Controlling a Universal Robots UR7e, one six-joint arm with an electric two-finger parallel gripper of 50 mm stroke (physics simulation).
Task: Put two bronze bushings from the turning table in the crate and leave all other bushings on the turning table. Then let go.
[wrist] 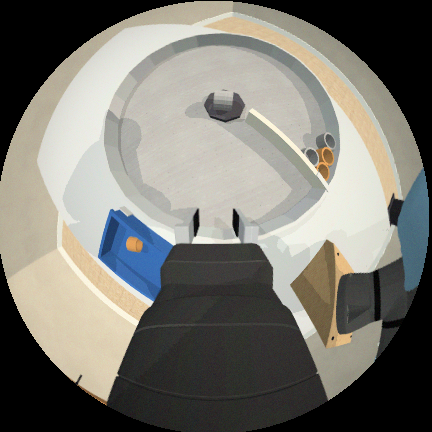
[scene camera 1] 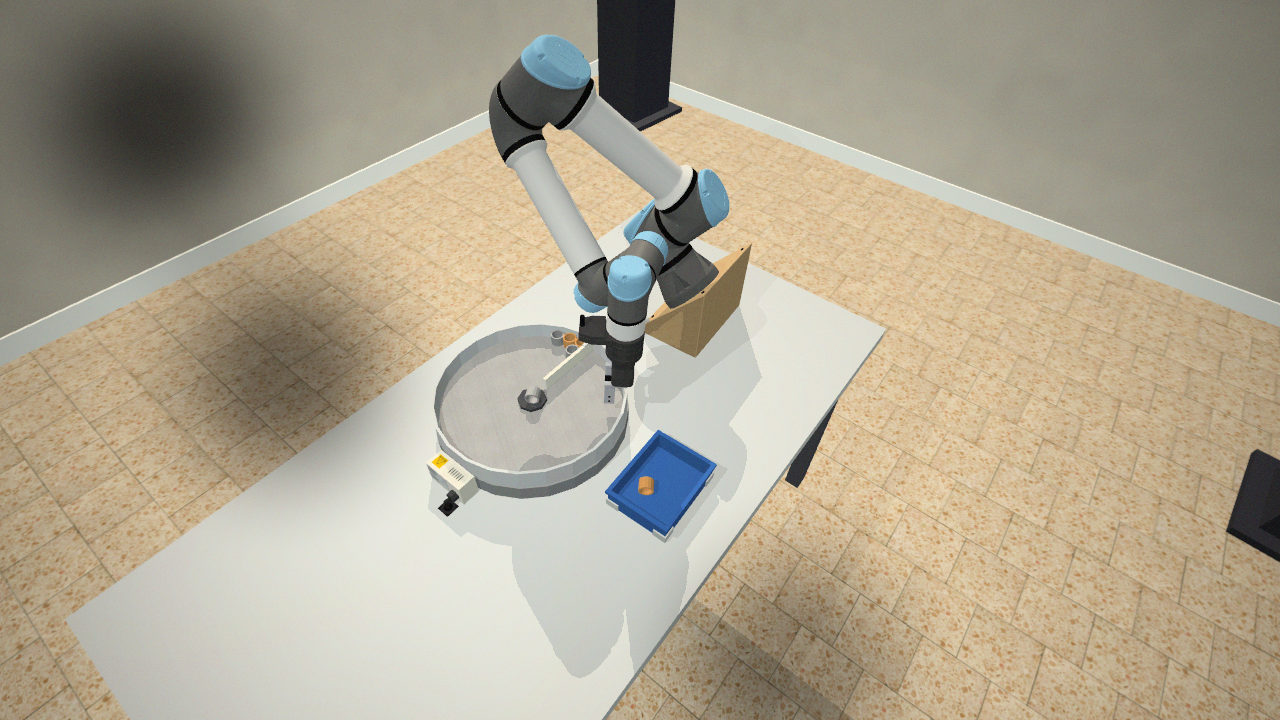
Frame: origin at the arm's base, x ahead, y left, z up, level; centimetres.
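Seen in the pictures: gripper, fingertip midpoint: (wrist: 215, 216) (scene camera 1: 609, 393); arm's base, link origin: (wrist: 344, 303) (scene camera 1: 693, 289).
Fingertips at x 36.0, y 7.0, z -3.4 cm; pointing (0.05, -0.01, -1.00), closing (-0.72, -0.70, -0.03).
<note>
Offsets run from my fingertips to a thing's top centre. "*": to the spot under its first point.
One bronze bushing @(dy +18.4, dx +7.3, dz -6.2 cm) (scene camera 1: 646, 486) (wrist: 134, 244) lies on its side in the blue crate @(dy +20.4, dx +4.9, dz -4.9 cm) (scene camera 1: 684, 465) (wrist: 135, 268). The round grey turning table (scene camera 1: 537, 483) (wrist: 113, 145) holds a cluster by its wall, beyond the divider. In the wrist view, two bronze bushings @(dy -20.2, dx -6.5, dz -2.0 cm) (wrist: 321, 155) @(dy -17.2, dx -7.5, dz -2.0 cm) (wrist: 320, 167) stand there beside two grey bushings @(dy -23.1, dx -5.1, dz -2.0 cm) (wrist: 320, 139) @(dy -16.9, dx -4.3, dz -2.0 cm) (wrist: 311, 150). A grey ring-like piece @(dy -12.8, dx +10.9, dz -0.6 cm) (scene camera 1: 533, 391) (wrist: 223, 97) sits at the turning table's dark hub. My gripper (scene camera 1: 609, 394) (wrist: 215, 216) is open and empty, above the turning table's rim on the crate side.
A pale divider @(* dy -14.0, dx +0.4, dz -1.7 cm) (scene camera 1: 565, 365) (wrist: 287, 145) runs from near the hub to the rim. A white box @(* dy -9.4, dx +34.7, dz -4.1 cm) (scene camera 1: 452, 475) with a black knob is at the turning table's outer side. A brown wedge-shaped stand (scene camera 1: 702, 313) (wrist: 317, 290) is by the arm base.
</note>
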